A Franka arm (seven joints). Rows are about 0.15 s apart.
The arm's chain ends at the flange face. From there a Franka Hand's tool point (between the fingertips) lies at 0.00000 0.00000 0.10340 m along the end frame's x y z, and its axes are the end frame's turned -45 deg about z.
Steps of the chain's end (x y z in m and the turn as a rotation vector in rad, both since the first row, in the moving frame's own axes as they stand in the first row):
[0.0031 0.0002 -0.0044 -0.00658 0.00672 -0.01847]
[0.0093 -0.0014 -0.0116 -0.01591 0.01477 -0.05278]
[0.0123 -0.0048 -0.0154 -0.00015 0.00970 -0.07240]
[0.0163 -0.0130 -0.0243 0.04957 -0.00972 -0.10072]
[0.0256 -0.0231 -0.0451 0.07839 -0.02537 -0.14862]
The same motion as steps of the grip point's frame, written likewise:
[0.0021 0.0033 -0.0044 -0.00940 0.00010 -0.01847]
[0.0075 0.0078 -0.0116 -0.02169 -0.00081 -0.05278]
[0.0128 0.0060 -0.0154 -0.00697 0.00675 -0.07240]
[0.0234 -0.0021 -0.0244 0.04192 0.02818 -0.10072]
[0.0377 -0.0061 -0.0455 0.07337 0.03749 -0.14862]

